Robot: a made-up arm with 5 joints.
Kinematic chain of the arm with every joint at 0, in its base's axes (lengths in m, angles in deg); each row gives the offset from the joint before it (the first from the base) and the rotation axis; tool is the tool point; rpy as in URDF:
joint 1: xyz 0.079 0 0.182 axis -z
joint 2: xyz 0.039 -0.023 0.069 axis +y
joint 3: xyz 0.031 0 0.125 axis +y
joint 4: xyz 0.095 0 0.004 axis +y
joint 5: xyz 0.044 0.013 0 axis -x
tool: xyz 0 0 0 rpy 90 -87.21 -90
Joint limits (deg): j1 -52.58..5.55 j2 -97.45..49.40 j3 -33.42..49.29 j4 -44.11..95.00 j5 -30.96..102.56
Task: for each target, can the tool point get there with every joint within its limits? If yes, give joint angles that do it. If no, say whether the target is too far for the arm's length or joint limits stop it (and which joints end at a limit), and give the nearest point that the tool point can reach.
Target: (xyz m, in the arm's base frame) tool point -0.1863 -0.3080 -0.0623
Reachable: no: too far | nearest point -0.0504 -0.1502 0.3386 | short by 0.452 m
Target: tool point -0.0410 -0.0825 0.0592
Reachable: no: joint limits stop it (at a limit: joint 1, joint 2, joint 3) | nearest point 0.1836 -0.0202 0.1914 | short by 0.268 m
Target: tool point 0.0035 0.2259 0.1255
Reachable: no: joint limits stop it (at a limit: joint 1, joint 2, joint 3) | nearest point 0.1712 0.1041 0.1706 | short by 0.212 m
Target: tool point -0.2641 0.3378 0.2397
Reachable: no: too far | nearest point -0.1190 0.0092 0.3386 | short by 0.373 m
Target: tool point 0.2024 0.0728 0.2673
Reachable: yes | joints -34.56 7.46 35.86 66.50 21.64
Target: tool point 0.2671 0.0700 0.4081
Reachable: yes | joints -23.26 -2.12 -11.59 7.69 49.16
